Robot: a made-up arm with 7 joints.
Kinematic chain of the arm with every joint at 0, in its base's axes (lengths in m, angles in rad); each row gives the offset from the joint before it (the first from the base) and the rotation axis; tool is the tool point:
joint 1: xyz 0 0 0.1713 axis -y
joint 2: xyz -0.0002 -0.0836 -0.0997 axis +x
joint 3: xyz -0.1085 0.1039 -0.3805 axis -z
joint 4: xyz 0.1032 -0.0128 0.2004 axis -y
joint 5: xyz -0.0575 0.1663 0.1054 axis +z
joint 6: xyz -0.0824 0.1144 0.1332 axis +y
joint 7: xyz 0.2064 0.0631 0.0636 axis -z
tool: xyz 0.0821 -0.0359 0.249
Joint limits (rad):
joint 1: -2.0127..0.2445
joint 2: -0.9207..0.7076
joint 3: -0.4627..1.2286
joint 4: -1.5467..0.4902
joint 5: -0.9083..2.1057
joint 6: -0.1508..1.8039
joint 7: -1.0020..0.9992
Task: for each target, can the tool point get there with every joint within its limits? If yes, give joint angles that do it. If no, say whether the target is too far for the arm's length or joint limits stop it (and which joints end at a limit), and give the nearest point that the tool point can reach.
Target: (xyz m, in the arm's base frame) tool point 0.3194 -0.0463 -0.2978
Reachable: yes | joints -0.0273 0.2968 0.7086 -1.2498 -0.3007 0.8116 0.6331
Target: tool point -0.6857 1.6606 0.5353
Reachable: no: too far | nearest point -0.4029 0.6833 0.2476 | short by 1.057 m
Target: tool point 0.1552 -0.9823 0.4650
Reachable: no: joint limits stop it (at a limit: joint 1, joint 2, joint 3, joint 4, joint 5) | nearest point 0.2275 -0.6772 0.3146 | short by 0.348 m
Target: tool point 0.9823 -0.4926 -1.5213
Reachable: no: too far | nearest point 0.4508 -0.0679 -0.6054 | short by 1.141 m
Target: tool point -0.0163 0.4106 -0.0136
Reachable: yes | joints -0.9541 -0.0701 0.0032 0.1092 0.5124 1.0564 0.6862
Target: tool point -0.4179 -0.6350 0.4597
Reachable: no: joint limits stop it (at a limit: joint 1, joint 3, joint 4, joint 5) | nearest point -0.3950 -0.5297 0.3289 | short by 0.169 m
